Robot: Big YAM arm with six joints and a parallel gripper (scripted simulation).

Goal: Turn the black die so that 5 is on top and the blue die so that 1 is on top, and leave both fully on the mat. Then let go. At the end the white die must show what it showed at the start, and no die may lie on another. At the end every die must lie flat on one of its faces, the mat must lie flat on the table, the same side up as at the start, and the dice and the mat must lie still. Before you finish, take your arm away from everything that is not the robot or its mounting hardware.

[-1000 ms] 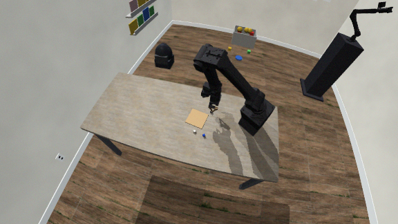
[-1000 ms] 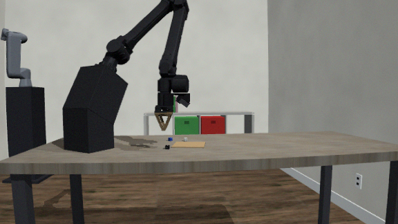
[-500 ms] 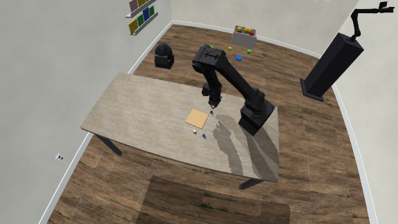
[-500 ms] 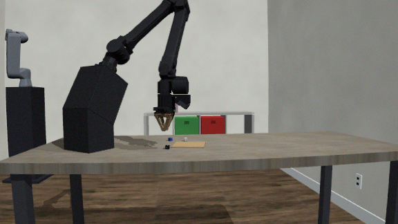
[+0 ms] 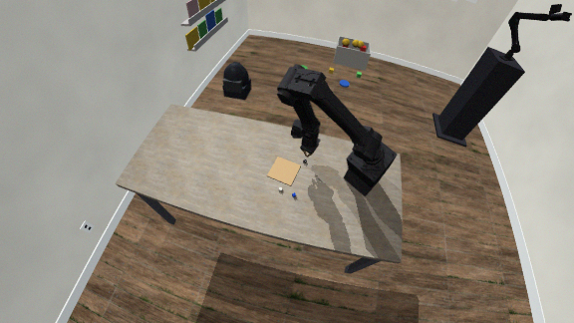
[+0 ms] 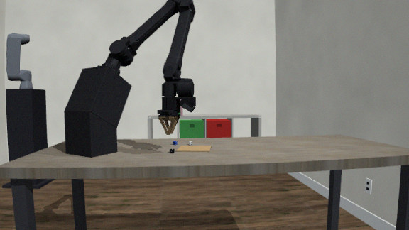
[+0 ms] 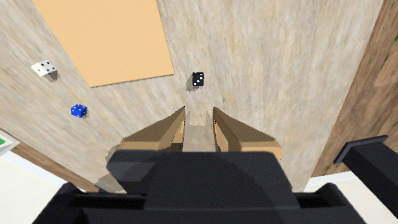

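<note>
My hand is 1 cm short of the black die and 8 cm above it. Also, from my hand: blue die 1 cm ahead, 22 cm to the left, 8 cm below; white die 9 cm ahead, 21 cm to the left, 8 cm below; tan mat 10 cm ahead, 9 cm to the left, 8 cm below.
</note>
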